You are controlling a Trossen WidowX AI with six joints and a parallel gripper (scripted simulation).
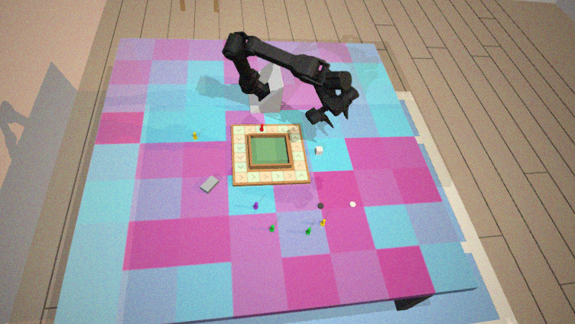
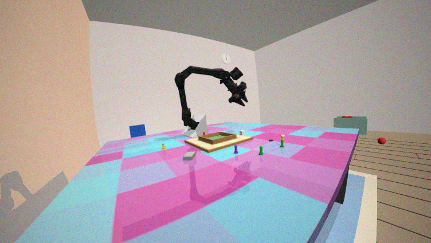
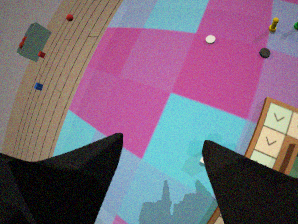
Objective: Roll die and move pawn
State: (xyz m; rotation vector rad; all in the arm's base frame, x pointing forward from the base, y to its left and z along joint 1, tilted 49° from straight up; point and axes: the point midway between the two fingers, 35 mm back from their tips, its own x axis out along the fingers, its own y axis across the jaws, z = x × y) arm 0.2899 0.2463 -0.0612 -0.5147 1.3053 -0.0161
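The pale die lies 2 cm behind my gripper tip, 4 cm to the right of it and 18 cm below it. The rest, counted from my gripper tip: white disc (23 cm ahead, 4 cm to the left, 19 cm below); green dice tray (3 cm behind, 24 cm to the right, 19 cm below); black disc (22 cm ahead, 8 cm to the right, 19 cm below).
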